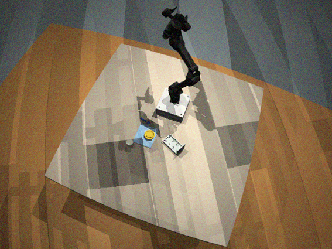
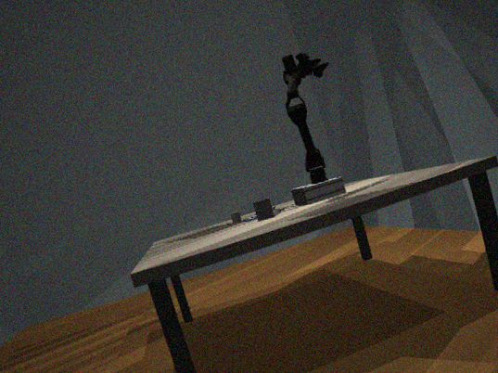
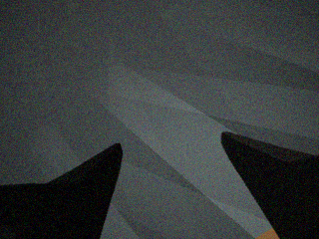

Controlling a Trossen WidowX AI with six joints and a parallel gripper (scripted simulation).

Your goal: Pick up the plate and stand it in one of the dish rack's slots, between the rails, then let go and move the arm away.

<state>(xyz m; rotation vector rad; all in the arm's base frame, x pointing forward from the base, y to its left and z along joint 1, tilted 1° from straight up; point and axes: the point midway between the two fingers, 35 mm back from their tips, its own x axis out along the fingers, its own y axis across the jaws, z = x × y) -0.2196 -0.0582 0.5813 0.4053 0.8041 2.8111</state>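
The yellow plate is 540 mm ahead of my gripper tip, 90 mm to the right of it and 650 mm below it. Also, from my gripper tip: blue spoon: 430 mm ahead, 140 mm to the right, 660 mm below; then white cup: 630 mm ahead, 200 mm to the right, 640 mm below; then grey dish rack: 570 mm ahead, 80 mm to the left, 640 mm below.
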